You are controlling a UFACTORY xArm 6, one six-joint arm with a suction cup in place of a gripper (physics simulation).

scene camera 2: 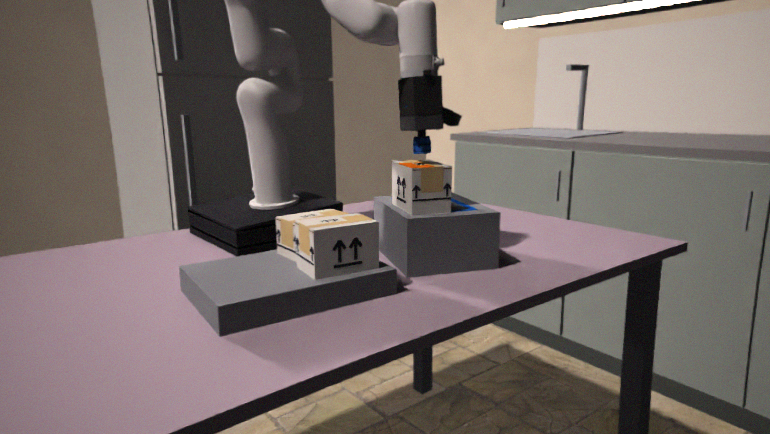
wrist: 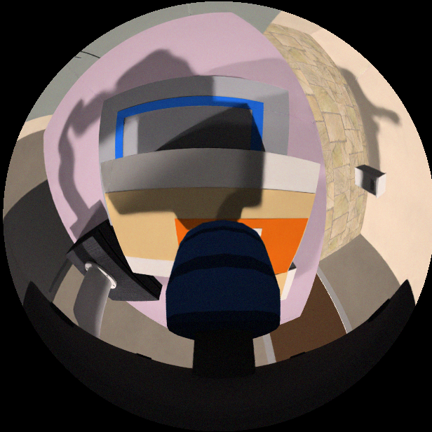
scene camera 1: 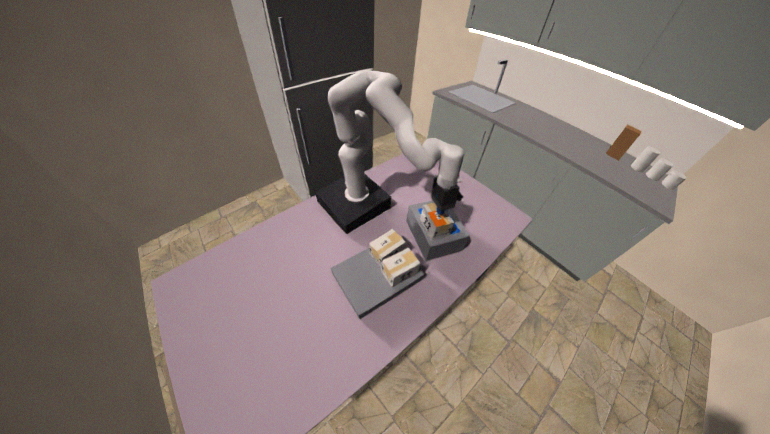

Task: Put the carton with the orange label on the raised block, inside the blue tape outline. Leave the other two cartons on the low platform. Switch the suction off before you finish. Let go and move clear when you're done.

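Places are measured from the arm's base along level axes (x right, y back, z down), in centimetres.
Where they show: hand at its tool point: [scene camera 2: 422,152]; arm's base at its link origin: [scene camera 2: 274,203] [scene camera 1: 357,193].
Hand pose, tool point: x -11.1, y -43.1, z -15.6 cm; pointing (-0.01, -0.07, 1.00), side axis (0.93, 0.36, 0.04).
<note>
Each offset is from my tool point to the centre of the thing. "pt": to the spot under its first point. Level surfaces: height alone.
The orange-label carton {dy +0.6, dx -0.1, dz +7.0 cm} [scene camera 1: 437,222] [scene camera 2: 421,186] [wrist: 285,237] stands upright on the raised block {dy +2.0, dx -5.1, dz +17.7 cm} [scene camera 1: 443,247] [scene camera 2: 452,245] [wrist: 276,115], close to the block's edge on scene camera 2's side. Blue tape {pt dy -6.9, dx -7.4, dz +11.9 cm} [scene camera 1: 456,229] [scene camera 2: 464,205] [wrist: 190,101] shows past the carton; the outline's near side is hidden by it, and the carton does not look centred in the outline. My suction cup [scene camera 1: 441,211] [scene camera 2: 422,150] [wrist: 223,240] points down just above the carton's top, with a small gap in scene camera 2, holding nothing. Two other cartons {dy +7.7, dx +21.6, dz +15.2 cm} [scene camera 1: 387,244] {dy -3.2, dx +24.2, dz +14.6 cm} [scene camera 1: 401,266] [scene camera 2: 346,250] stand on the low platform {dy +3.1, dx +31.0, dz +21.4 cm} [scene camera 1: 360,285] [scene camera 2: 242,285].
The arm's black base [scene camera 1: 353,207] [scene camera 2: 231,226] stands on the pink table {dz +23.7 cm} [scene camera 1: 242,323] [scene camera 2: 97,323], behind the low platform. A counter [scene camera 1: 566,145] with a sink and a tall dark fridge [scene camera 1: 323,48] stand beyond the table.
</note>
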